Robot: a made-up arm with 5 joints. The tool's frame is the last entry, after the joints. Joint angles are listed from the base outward. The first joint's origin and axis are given. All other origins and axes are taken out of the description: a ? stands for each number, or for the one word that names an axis. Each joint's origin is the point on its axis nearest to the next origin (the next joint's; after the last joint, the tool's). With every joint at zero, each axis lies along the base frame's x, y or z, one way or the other. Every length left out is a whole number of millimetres.
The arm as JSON. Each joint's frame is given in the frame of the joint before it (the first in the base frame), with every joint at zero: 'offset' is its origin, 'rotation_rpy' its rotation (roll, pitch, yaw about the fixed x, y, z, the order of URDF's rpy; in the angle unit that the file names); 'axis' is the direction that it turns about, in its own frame. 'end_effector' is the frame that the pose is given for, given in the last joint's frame.
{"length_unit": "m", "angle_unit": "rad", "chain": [
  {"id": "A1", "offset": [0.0, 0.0, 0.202], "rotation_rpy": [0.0, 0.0, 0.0], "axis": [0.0, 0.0, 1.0]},
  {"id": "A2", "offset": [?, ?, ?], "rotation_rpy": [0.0, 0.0, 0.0], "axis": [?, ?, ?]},
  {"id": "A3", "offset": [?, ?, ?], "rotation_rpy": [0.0, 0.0, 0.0], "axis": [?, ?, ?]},
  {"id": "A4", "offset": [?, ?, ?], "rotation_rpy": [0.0, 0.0, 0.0], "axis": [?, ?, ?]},
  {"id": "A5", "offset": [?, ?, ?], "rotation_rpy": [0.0, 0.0, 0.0], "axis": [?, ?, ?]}
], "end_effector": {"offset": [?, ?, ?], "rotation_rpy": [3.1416, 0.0, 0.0]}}
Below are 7 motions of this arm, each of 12 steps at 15 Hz.
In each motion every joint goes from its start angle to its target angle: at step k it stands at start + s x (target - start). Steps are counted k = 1, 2, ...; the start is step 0. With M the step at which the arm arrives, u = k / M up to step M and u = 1 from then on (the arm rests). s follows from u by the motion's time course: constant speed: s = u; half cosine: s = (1 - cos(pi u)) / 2; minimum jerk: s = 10 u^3 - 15 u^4 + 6 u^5.
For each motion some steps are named. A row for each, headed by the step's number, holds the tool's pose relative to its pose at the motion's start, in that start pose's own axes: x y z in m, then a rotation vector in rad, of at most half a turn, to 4 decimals.
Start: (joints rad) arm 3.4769 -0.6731 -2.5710 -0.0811 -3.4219
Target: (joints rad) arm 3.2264 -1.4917 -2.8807 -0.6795 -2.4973
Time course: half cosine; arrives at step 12
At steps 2, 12:
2: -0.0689 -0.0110 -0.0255 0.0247 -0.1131 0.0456
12: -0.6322 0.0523 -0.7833 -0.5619 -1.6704 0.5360

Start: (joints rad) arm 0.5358 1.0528 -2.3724 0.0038 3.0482
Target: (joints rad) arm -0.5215 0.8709 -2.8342 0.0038 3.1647
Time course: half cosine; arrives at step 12
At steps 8, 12:
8: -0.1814 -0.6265 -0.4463 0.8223 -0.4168 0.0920
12: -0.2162 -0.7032 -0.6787 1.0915 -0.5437 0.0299

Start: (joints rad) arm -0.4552 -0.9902 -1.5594 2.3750 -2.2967
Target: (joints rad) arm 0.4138 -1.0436 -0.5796 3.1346 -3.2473
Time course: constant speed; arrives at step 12
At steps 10, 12:
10: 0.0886 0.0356 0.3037 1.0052 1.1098 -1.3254
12: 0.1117 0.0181 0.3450 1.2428 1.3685 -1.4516

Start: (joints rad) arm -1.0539 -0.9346 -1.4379 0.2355 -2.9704
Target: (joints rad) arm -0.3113 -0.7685 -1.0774 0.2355 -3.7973
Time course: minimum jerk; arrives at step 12
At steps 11, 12:
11: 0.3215 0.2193 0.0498 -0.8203 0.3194 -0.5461
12: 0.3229 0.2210 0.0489 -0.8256 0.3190 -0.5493

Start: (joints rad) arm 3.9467 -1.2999 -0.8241 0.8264 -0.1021
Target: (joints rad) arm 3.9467 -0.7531 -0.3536 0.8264 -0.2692
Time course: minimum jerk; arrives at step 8
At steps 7, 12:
7: -0.4248 -0.0435 0.3569 0.1836 -0.9851 -0.1504
12: -0.4336 -0.0444 0.3582 0.1880 -1.0009 -0.1524

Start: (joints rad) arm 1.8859 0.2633 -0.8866 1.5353 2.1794
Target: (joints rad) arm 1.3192 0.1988 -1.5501 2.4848 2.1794
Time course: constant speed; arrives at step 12
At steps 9, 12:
9: 0.2986 0.0239 -0.1856 -0.3383 -0.1993 0.2317
12: 0.4131 0.0706 -0.2129 -0.4539 -0.2744 0.2959

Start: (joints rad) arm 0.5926 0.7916 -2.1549 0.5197 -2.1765
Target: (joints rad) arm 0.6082 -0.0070 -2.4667 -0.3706 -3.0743
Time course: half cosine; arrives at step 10
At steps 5, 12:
5: -0.1194 0.1820 -0.5146 -0.6862 -0.7388 -0.4124
12: -0.0443 0.0699 -1.0490 -1.0261 -1.7710 -0.5652

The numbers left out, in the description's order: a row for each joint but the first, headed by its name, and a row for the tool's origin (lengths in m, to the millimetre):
A2: xyz 0.0 0.0 0.0, axis 0.0 1.0 0.0
A3: xyz 0.059 0.0 0.314, axis 0.0 1.0 0.0
A4: xyz 0.113 0.0 -0.5, axis 0.0 1.0 0.0
A5: xyz 0.104 0.0 -0.133, axis 0.0 0.0 -1.0
tool: xyz 0.0 0.0 0.0

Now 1 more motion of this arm.
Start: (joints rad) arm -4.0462 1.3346 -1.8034 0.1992 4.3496
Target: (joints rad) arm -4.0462 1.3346 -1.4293 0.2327 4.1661
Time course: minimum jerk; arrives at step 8
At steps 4, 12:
4: 0.0425 -0.1119 0.0491 0.1871 0.0810 -0.0914
12: 0.0875 -0.2306 0.0746 0.3667 0.1792 -0.1810

